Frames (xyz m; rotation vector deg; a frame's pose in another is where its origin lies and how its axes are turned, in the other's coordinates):
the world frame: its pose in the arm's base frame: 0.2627 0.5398 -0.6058 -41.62 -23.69 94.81
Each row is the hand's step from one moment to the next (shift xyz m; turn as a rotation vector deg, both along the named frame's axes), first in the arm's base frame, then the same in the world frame.
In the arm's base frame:
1: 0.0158 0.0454 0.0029 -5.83 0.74 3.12
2: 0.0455 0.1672 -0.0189 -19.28 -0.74 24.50
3: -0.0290 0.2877 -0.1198 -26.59 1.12 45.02
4: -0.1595 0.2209 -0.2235 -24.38 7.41 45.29
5: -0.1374 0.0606 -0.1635 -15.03 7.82 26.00
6: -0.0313 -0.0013 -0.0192 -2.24 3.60 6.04
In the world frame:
1: 0.0420 -0.0234 -0.0028 0.47 2.22 6.26
2: 0.1626 -0.0580 -0.0238 -4.83 -0.93 30.79
3: 0.3091 0.0351 -0.0345 -7.21 -8.83 51.04
4: 0.2794 0.2122 -0.0330 -1.37 -12.00 50.54
5: 0.1082 0.1925 -0.0227 2.76 -6.89 30.13
6: 0.0058 0.0357 0.0063 2.26 -2.92 6.39

